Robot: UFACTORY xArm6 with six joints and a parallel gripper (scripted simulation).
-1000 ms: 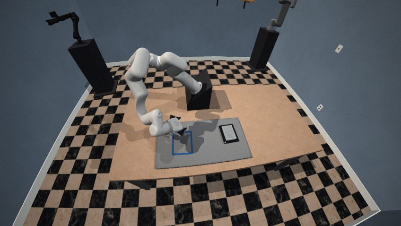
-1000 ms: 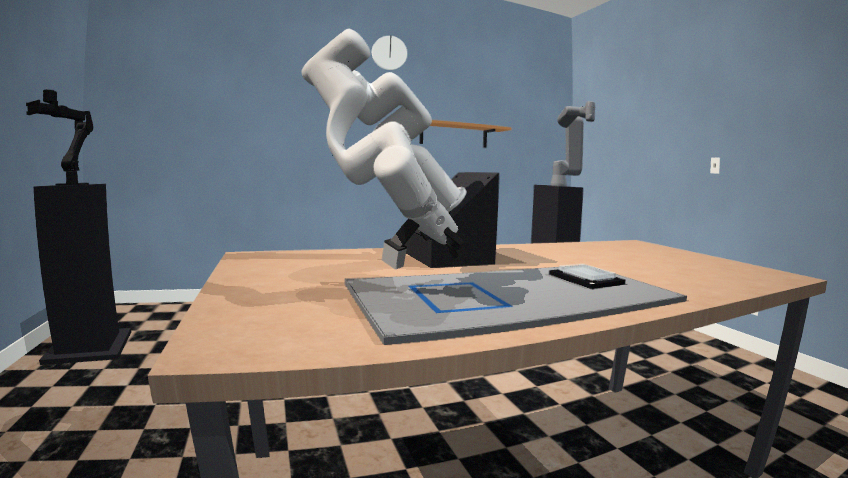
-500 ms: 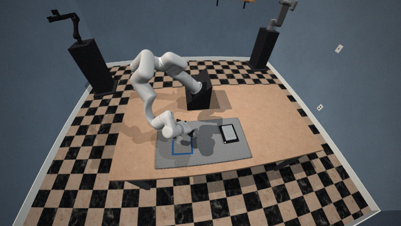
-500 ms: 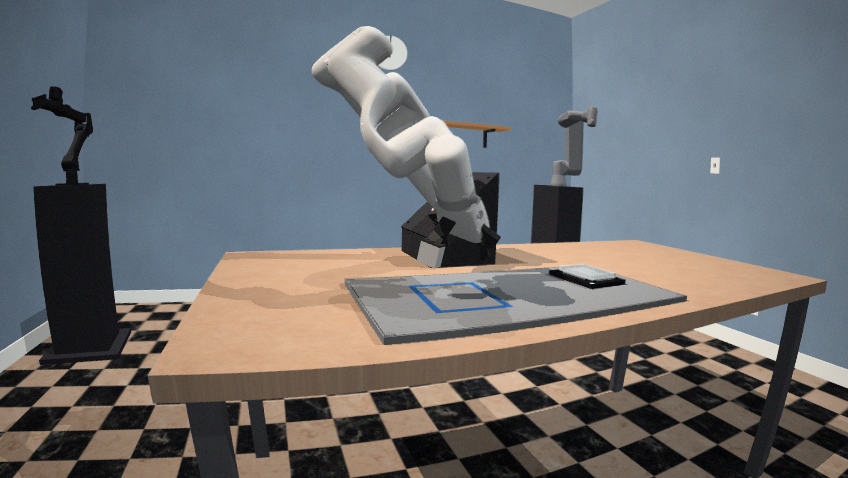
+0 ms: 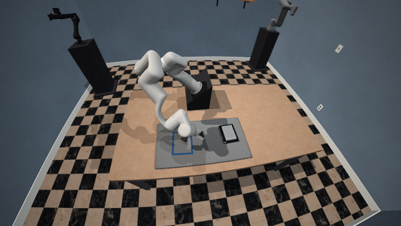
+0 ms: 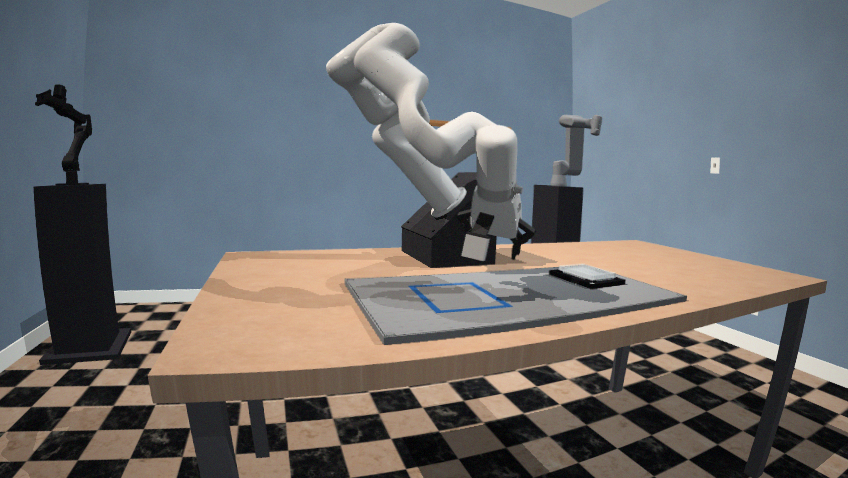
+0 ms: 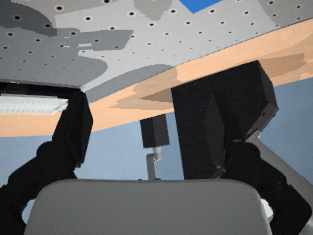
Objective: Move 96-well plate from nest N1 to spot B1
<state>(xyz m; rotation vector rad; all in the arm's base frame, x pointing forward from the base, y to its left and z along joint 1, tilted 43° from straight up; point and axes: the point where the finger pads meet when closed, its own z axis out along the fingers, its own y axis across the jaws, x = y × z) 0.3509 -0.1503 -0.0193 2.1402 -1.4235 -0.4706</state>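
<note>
Right now my hand is 260 mm to the right of the 96-well plate, 70 mm above it and 50 mm short of it. Round my hand: black plate nest N1: 260 mm to the left, 80 mm below, 50 mm ahead.
</note>
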